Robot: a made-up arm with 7 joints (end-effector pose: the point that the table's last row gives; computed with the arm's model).
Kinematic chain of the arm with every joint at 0, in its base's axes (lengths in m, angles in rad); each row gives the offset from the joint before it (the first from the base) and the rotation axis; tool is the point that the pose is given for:
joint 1: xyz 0 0 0.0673 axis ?
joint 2: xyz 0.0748 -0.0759 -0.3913 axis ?
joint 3: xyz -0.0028 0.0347 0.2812 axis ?
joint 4: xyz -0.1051 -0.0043 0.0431 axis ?
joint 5: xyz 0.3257 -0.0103 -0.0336 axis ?
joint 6: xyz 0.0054 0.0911 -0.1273 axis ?
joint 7: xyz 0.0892 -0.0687 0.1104 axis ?
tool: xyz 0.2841 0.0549 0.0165
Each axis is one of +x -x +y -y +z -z.
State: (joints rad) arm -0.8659 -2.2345 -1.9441 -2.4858 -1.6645 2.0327 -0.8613
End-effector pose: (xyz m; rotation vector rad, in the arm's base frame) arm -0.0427 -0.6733 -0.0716 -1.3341 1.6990 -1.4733
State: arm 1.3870 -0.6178 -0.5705 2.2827 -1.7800 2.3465 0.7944
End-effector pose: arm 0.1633 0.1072 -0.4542 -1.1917 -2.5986 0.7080
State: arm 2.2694 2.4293 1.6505 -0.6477 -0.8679 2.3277 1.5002
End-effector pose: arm 0.4069 0.0627 0.0440 -1.5975 -0.7615 1.6591
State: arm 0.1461 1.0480 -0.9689 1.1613 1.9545 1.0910 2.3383
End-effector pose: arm 0.1848 0.3761 0.4270 2.3146 1.4608 1.2907
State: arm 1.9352 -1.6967 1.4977 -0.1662 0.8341 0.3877 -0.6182
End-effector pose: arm 0.0124 0.1700 0.1328 -0.4536 0.1267 2.0456
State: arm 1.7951 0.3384 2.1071 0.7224 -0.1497 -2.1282 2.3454
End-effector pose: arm 0.0480 0.0299 0.3214 0.8475 -0.9502 1.2052
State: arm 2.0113 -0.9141 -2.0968 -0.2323 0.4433 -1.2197 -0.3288
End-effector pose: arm 0.2352 -0.3230 -0.1503 -0.8737 0.8488 0.2350
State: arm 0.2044 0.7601 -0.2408 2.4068 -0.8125 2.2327 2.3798
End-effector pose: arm -0.2284 -0.0471 -0.6226 -1.0740 0.7787 0.9675
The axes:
joint 1: -y
joint 2: -x
joint 3: +y
joint 4: -z
joint 5: +x
joint 6: +y
joint 7: +x

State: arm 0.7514 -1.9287 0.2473 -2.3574 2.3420 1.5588 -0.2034
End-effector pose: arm 0.0564 -0.9100 -0.6349 1.6578 -0.0919 -1.4989
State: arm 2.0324 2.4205 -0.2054 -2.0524 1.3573 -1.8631 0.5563
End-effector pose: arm 0.6899 0.0457 0.4863 -0.3028 -1.6059 -0.1090
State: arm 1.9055 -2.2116 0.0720 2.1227 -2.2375 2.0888 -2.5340
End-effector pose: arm 0.8310 -0.6222 -0.1106 1.4288 -1.2128 -1.6014
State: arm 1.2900 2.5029 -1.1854 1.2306 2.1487 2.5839 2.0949
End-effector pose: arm 0.8920 0.2469 -0.2358 0.3635 0.3296 -0.7848
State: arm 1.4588 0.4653 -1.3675 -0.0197 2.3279 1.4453 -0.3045
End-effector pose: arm -0.1411 0.5435 -0.1621 -1.5594 -0.5320 1.6963
